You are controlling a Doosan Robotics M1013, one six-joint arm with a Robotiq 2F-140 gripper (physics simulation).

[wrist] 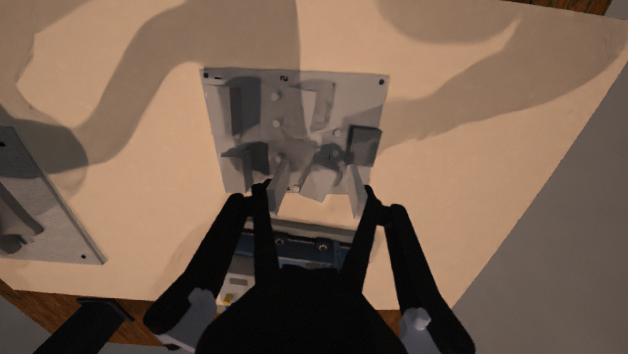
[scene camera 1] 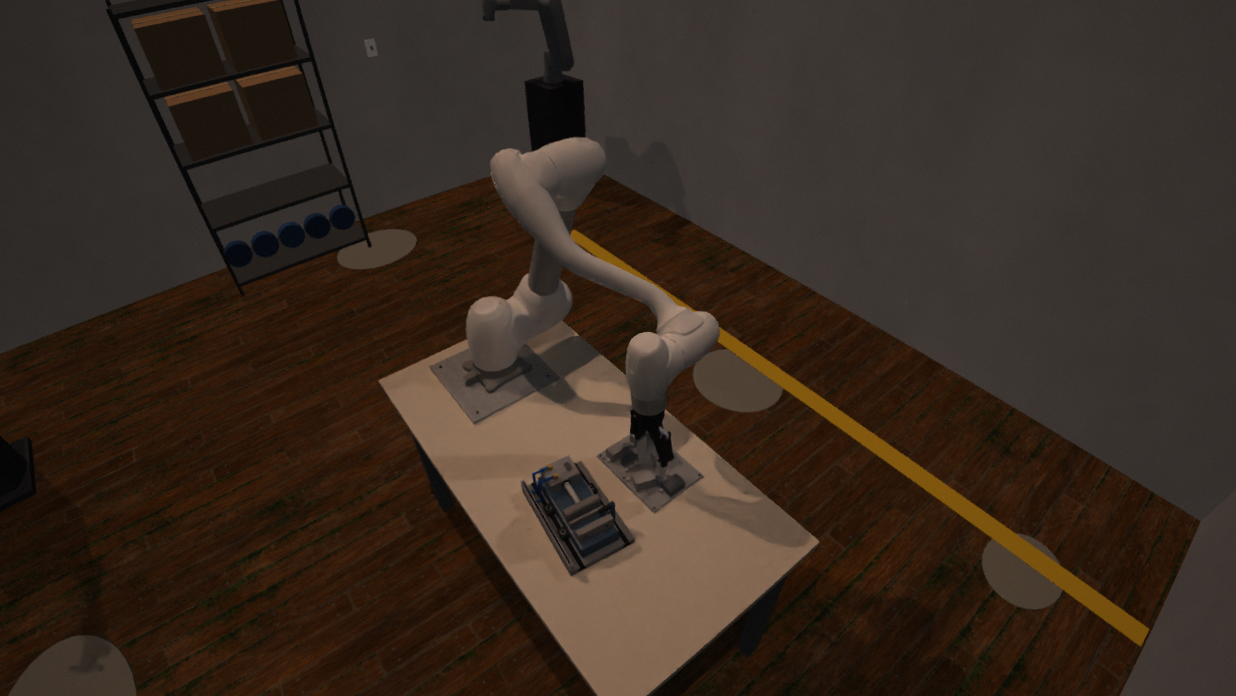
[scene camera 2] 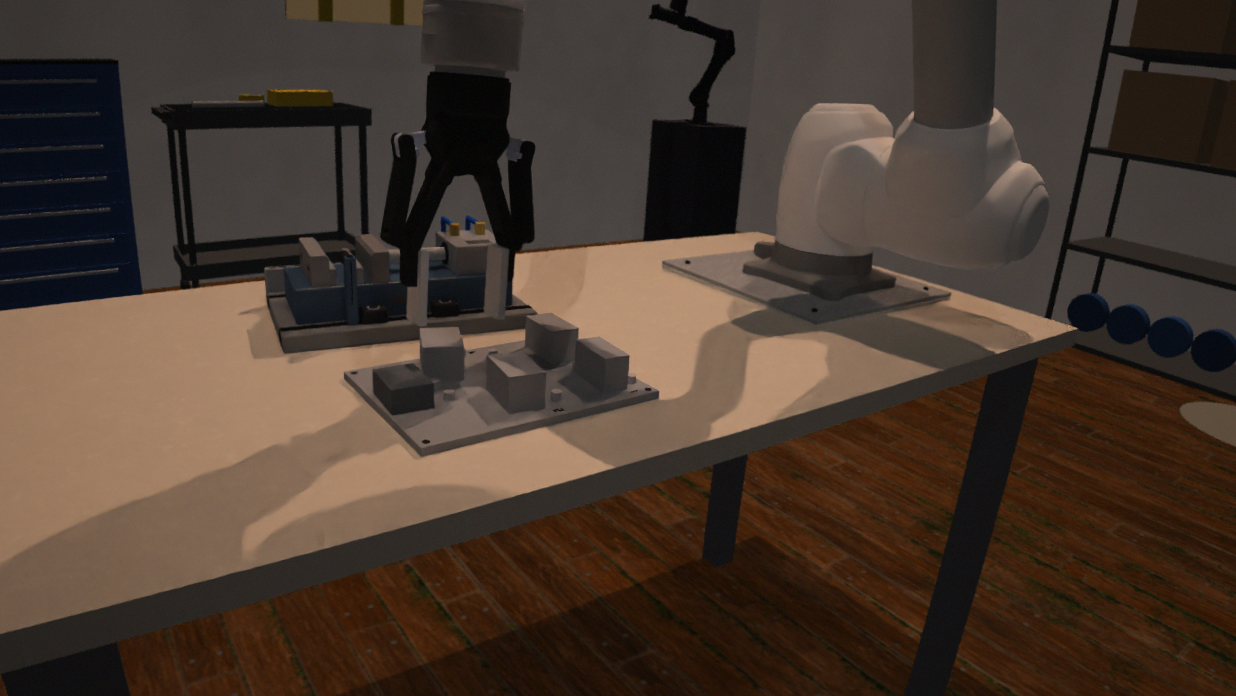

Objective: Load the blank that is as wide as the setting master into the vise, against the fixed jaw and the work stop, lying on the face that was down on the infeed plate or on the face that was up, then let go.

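Places are measured from the arm's base along level axes (x right, y back, z down), in centimetres.
Pixels of known places: gripper, fingertip midpoint: (wrist: 318,172) (scene camera 1: 652,463) (scene camera 2: 456,318); arm's base, origin of the base link: (scene camera 1: 497,368) (scene camera 2: 818,278).
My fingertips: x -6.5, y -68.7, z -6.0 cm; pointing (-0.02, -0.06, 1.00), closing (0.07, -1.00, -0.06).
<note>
Ahead of a thing's pixels: the offset from my fingertips to its top centre. Level surfaces: height alone.
The infeed plate @(dx -2.5, dy +3.5, dz +6.4 cm) (scene camera 1: 654,502) (scene camera 2: 484,425) (wrist: 367,92) bears a dark low block @(dx -1.8, dy -6.7, dz +3.9 cm) (scene camera 1: 673,485) (scene camera 2: 403,388) (wrist: 365,145) that looks like the setting master, and several lighter grey blanks. One blank @(dx +3.1, dy +0.0, dz +2.8 cm) (scene camera 2: 441,352) (wrist: 315,185) is nearest the vise; others @(dx -6.9, dy +2.4, dz +2.8 cm) (scene camera 2: 516,382) @(dx +1.5, dy +12.7, dz +2.8 cm) (scene camera 2: 551,338) @(dx -7.5, dy +12.3, dz +2.8 cm) (scene camera 2: 601,363) stand at the middle and the robot-base side. My gripper (scene camera 1: 653,458) (scene camera 2: 456,318) (wrist: 318,172) is open and empty, its fingertips above the vise-side edge of the plate. The vise @(dx +23.8, dy +5.2, dz -2.7 cm) (scene camera 1: 595,542) (scene camera 2: 324,298) (wrist: 312,257) shows no blank between its jaws (scene camera 2: 313,261) (scene camera 2: 371,257).
A blue upright post @(dx +18.1, dy -3.2, dz -2.6 cm) (scene camera 2: 350,289) rises at the vise's plate-facing side. Small round pins @(dx -9.0, dy +5.7, dz +5.6 cm) (scene camera 2: 556,395) (wrist: 275,96) stand among the blanks. The arm's base plate (scene camera 1: 475,408) (scene camera 2: 813,302) (wrist: 75,240) lies on the same table @(dz +7.2 cm) (scene camera 1: 467,453) (scene camera 2: 138,371).
</note>
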